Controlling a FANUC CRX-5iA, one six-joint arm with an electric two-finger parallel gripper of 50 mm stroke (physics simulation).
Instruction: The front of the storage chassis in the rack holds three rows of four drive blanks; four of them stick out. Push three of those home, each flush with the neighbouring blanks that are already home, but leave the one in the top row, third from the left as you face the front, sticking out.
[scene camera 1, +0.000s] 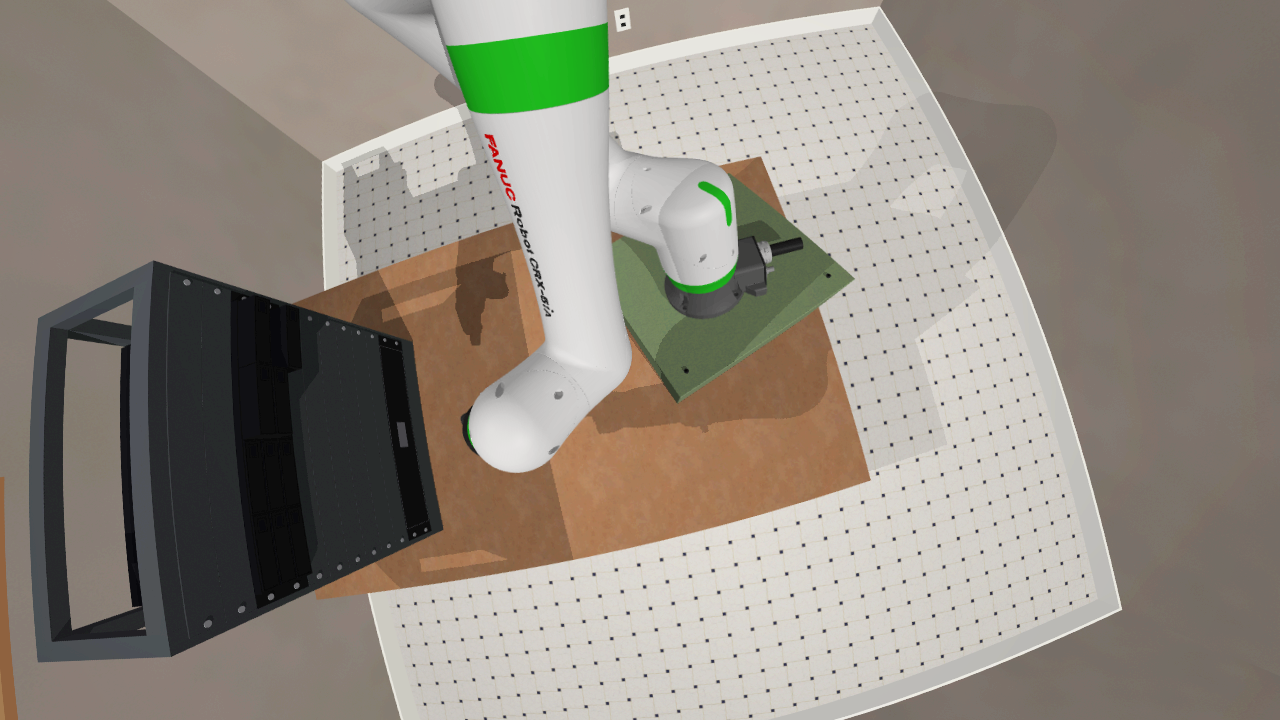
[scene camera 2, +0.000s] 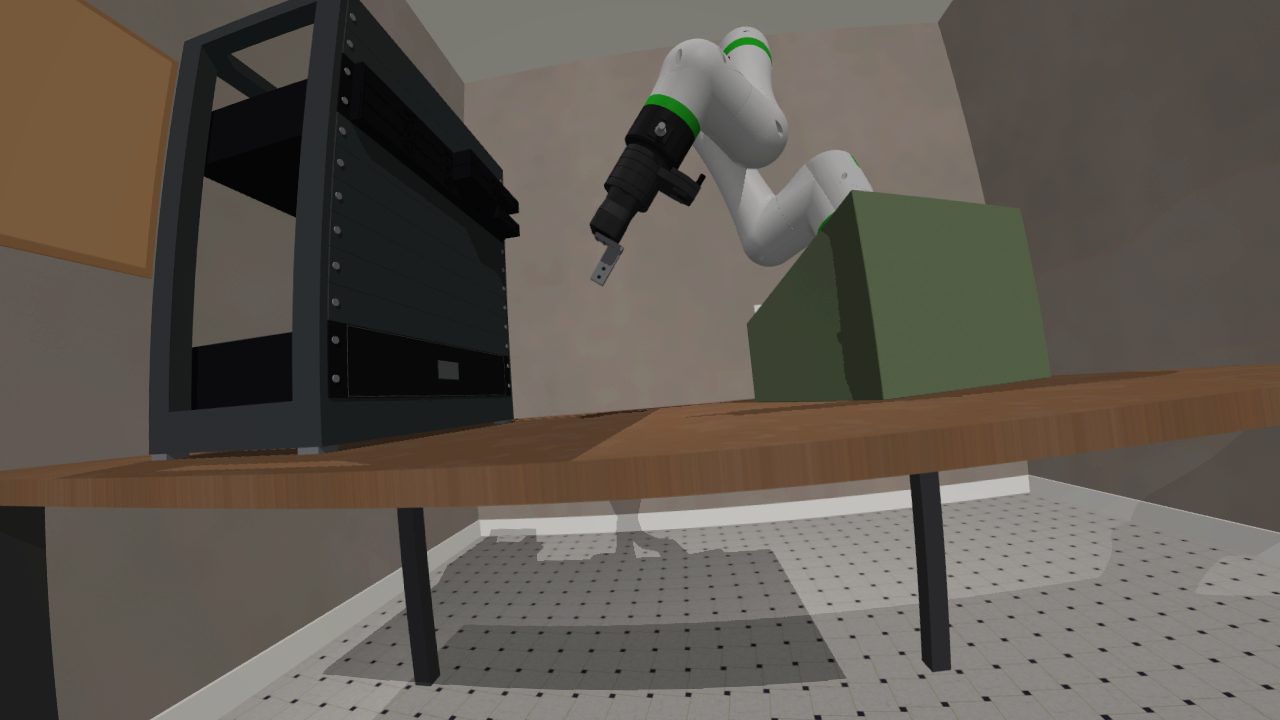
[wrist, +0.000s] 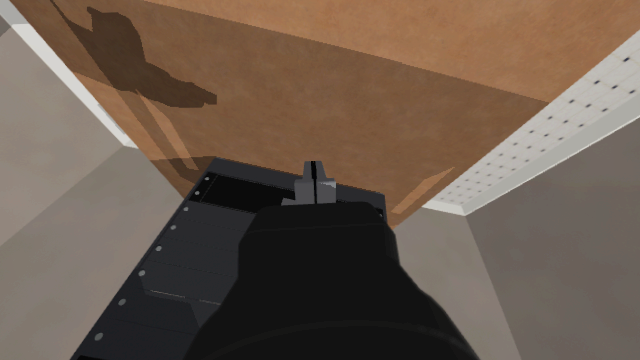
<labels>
rack: scene camera 1 267, 450; scene camera 2; wrist
same spot on rack: (wrist: 195, 256) = (scene camera 2: 489, 300)
</labels>
